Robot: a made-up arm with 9 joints.
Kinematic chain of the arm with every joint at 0, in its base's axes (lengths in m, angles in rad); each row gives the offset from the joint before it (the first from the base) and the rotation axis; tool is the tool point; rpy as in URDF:
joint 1: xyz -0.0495 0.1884 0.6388 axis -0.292 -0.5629 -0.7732
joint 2: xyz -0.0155 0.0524 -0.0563 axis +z
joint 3: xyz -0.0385 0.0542 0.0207 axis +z
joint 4: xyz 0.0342 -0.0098 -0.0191 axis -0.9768 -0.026 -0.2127
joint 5: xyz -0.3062 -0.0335 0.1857 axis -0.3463 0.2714 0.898
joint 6: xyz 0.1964 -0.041 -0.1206 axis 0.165 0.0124 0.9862
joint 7: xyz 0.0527 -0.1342 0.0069 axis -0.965 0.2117 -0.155
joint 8: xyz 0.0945 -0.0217 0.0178 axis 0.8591 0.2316 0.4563
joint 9: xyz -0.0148 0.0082 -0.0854 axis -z
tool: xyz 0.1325 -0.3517 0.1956 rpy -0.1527 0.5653 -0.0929
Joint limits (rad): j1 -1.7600..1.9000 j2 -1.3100..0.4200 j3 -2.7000..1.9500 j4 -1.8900..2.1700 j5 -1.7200..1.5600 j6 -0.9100..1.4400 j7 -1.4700..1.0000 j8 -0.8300..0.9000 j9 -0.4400..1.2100
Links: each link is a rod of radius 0.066 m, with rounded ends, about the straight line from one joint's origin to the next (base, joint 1, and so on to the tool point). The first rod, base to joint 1, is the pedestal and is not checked.
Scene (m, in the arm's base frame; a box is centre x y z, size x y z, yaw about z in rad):
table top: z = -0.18
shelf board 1: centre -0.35 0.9 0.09 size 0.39 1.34 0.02 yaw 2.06
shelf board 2: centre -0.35 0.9 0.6 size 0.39 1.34 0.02 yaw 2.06
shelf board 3: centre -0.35 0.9 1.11 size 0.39 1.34 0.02 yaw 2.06
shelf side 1: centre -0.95 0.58 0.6 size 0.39 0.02 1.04 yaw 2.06
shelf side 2: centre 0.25 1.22 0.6 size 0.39 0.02 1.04 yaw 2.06
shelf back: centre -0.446 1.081 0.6 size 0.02 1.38 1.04 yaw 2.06
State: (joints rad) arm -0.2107 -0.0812 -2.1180 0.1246 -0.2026 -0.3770 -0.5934 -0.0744 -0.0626
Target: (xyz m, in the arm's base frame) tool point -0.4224 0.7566 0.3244
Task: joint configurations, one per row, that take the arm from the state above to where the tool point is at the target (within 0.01 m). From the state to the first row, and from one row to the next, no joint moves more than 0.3 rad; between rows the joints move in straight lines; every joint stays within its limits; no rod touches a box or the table.
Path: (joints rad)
1: -0.1197 -0.1277 -2.1264 0.1019 -0.0080 -0.0939 -0.4244 -0.0306 -0.0946
2: -0.0287 -0.1741 -2.1349 0.0792 0.1866 0.1893 -0.2555 0.0131 -0.1266
3: 0.0623 -0.2206 -2.1433 0.0564 0.3812 0.4724 -0.0865 0.0569 -0.1586
4: 0.1533 -0.2671 -2.1517 0.0337 0.5758 0.7556 0.0824 0.1006 -0.1906
5: 0.2443 -0.3136 -2.1601 0.0110 0.7704 1.0387 0.2514 0.1444 -0.2226
6: 0.3352 -0.3600 -2.1686 -0.0117 0.9650 1.3219 0.4204 0.1881 -0.2546
7: 0.3127 -0.3381 -2.1758 -0.0350 0.7926 1.0548 0.2064 0.1773 -0.1915
8: 0.2901 -0.3161 -2.1829 -0.0584 0.6203 0.7877 -0.0075 0.1665 -0.1284
9: 0.2675 -0.2942 -2.1901 -0.0817 0.4480 0.5207 -0.2215 0.1557 -0.0652
10: 0.2449 -0.2722 -2.1973 -0.1050 0.2757 0.2536 -0.4354 0.1449 -0.0021
11: 0.2223 -0.2503 -2.2045 -0.1283 0.1033 -0.0135 -0.6494 0.1341 0.0610
12: 0.1997 -0.2283 -2.2117 -0.1517 -0.0690 -0.2806 -0.8633 0.1233 0.1242

